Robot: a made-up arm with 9 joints.
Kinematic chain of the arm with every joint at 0, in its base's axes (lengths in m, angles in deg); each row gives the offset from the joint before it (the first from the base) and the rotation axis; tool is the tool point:
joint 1: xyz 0 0 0.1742 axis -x
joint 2: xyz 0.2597 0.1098 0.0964 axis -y
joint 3: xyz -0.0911 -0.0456 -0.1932 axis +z
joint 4: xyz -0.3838 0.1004 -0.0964 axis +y
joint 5: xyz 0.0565 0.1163 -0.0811 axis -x
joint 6: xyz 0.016 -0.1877 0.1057 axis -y
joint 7: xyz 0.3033 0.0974 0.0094 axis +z
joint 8: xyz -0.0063 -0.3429 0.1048 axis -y
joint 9: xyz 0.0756 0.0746 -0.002 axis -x
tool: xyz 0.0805 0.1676 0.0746
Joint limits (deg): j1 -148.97..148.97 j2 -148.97..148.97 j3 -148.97..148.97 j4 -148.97..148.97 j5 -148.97..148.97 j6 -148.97..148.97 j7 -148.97..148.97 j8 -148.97..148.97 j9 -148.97..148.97
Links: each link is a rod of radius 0.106 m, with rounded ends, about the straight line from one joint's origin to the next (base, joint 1, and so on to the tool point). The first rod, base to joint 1, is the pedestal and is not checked.
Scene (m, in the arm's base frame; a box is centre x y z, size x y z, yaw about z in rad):
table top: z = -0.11
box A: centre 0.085 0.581 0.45 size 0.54 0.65 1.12 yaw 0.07
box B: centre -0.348 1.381 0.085 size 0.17 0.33 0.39 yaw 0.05
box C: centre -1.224 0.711 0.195 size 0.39 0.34 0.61 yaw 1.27
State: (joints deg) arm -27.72 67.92 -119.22 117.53 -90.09 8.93 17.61 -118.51 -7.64
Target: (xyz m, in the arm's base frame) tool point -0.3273 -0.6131 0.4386
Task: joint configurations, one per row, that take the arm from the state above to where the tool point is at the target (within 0.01 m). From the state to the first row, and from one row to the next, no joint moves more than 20 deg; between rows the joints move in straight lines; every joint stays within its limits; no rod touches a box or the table.
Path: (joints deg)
1: -46.87 74.29 -124.60 115.20 -84.09 15.83 27.97 -125.74 -10.15
2: -66.02 80.67 -129.98 112.87 -78.09 22.73 38.34 -132.96 -12.66
3: -85.16 87.04 -135.36 110.54 -72.09 29.62 48.70 -140.19 -15.16
4: -104.31 93.41 -140.74 108.21 -66.08 36.52 59.07 -147.42 -17.67
5: -111.75 76.04 -135.53 114.20 -68.47 34.87 56.25 -139.51 -10.46
6: -119.20 58.67 -130.32 120.19 -70.86 33.21 53.43 -131.61 -3.25
7: -126.64 41.30 -125.11 126.18 -73.24 31.55 50.61 -123.70 3.96
8: -134.08 23.93 -119.90 132.17 -75.63 29.90 47.79 -115.79 11.16
9: -141.53 6.56 -114.69 138.16 -78.01 28.24 44.97 -107.89 18.37
10: -148.97 -10.81 -109.47 144.14 -80.40 26.58 42.15 -99.98 25.58
11: -146.29 -14.65 -90.35 145.75 -85.16 31.95 35.56 -113.43 22.82
12: -143.60 -18.48 -71.23 147.36 -89.93 37.33 28.97 -126.89 20.05
13: -140.92 -22.32 -52.10 148.97 -94.69 42.70 22.38 -140.34 17.29

